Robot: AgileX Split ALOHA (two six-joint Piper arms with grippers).
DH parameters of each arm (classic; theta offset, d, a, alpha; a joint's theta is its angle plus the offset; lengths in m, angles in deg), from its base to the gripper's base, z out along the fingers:
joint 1: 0 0.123 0 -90
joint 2: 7.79 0 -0.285 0
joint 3: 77.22 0 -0.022 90
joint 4: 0 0.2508 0 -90
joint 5: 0 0 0.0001 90
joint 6: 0 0.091 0 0
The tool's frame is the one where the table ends.
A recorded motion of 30 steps. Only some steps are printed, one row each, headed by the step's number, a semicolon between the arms.
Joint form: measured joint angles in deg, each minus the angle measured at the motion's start. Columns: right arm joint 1, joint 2, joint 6, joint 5, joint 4, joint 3; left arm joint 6, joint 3, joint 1, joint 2, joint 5, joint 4.
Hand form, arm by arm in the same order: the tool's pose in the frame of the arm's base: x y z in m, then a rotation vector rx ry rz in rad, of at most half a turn. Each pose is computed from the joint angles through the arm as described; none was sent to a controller.
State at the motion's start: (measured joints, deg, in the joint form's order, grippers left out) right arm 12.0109 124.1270 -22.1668 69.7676 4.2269 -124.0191; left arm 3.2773 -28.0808 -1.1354 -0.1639 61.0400 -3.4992
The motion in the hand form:
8: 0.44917 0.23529 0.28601 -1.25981 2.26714 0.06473; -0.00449 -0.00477 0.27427 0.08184 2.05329 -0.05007
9: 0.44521 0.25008 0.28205 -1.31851 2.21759 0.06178; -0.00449 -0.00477 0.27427 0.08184 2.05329 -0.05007
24: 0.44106 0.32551 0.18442 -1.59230 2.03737 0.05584; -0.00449 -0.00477 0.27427 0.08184 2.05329 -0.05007
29: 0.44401 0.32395 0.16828 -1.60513 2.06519 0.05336; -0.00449 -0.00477 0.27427 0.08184 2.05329 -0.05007
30: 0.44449 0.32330 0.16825 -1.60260 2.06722 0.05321; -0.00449 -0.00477 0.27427 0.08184 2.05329 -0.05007
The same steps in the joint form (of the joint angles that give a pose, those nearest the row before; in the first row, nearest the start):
8: 14.97 6.64 -9.62 -4.07 -0.13 -8.68; 0.00 0.00 0.00 0.00 0.00 0.00
9: 16.67 7.26 -11.32 -5.39 -0.20 -8.77; 0.00 0.00 0.00 0.00 0.00 0.00
24: 23.85 18.84 -19.58 -16.56 0.05 -8.83; 0.00 0.00 0.00 0.00 0.00 0.00
29: 23.55 20.49 -19.58 -16.56 -0.07 -8.77; 0.00 0.00 0.00 0.00 0.00 0.00
30: 23.47 20.50 -19.52 -16.56 -0.07 -8.78; 0.00 0.00 0.00 0.00 0.00 0.00

